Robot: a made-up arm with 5 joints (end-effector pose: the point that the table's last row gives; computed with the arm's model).
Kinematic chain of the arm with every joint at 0, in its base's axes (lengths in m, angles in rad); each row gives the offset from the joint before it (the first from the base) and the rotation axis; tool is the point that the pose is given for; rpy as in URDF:
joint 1: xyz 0 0 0.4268 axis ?
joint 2: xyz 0 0 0 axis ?
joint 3: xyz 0.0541 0 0.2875 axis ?
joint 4: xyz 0.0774 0 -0.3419 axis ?
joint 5: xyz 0.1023 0 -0.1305 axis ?
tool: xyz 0 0 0 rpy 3.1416 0 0
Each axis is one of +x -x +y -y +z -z.
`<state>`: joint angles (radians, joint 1 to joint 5).
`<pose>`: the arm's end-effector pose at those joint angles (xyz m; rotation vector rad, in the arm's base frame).
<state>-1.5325 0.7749 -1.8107 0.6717 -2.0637</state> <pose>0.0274 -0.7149 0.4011 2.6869 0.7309 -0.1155</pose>
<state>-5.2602 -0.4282 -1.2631 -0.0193 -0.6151</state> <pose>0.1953 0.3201 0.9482 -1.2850 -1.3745 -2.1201</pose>
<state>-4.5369 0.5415 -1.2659 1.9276 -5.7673</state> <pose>-0.0688 0.3880 0.2982 1.6197 1.1446 -0.5796</pose>
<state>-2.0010 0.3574 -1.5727 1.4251 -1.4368</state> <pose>-0.2384 -0.5195 0.4818 -2.8178 0.8167 -0.0456</pose>
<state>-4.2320 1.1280 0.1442 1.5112 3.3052</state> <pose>0.0751 -0.1442 0.4129 0.3583 -0.2596 2.1864</pose>
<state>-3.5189 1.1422 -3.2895 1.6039 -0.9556</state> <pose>-0.6354 0.2518 0.6895 0.7633 -2.5660 -0.4611</pose>
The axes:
joint 1: +z
joint 2: +y
joint 3: +y
joint 4: +y
joint 5: -z

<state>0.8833 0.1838 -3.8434 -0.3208 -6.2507</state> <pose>-0.1880 -0.2290 0.9694 0.9367 0.4244 -2.0689</pose>
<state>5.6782 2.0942 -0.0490 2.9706 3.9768</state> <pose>0.0309 -0.0214 0.3822 1.2380 1.4112 0.1584</pose>
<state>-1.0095 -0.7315 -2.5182 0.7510 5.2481</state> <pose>-0.1433 0.2280 1.1742 0.6753 0.0086 1.0574</pose>
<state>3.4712 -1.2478 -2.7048 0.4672 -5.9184</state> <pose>0.6594 0.2256 0.8371 0.0062 0.3507 0.6874</pose>
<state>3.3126 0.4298 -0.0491 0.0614 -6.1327</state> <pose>-0.1482 -0.0256 0.1577 -0.0277 2.7034 0.0972</pose>
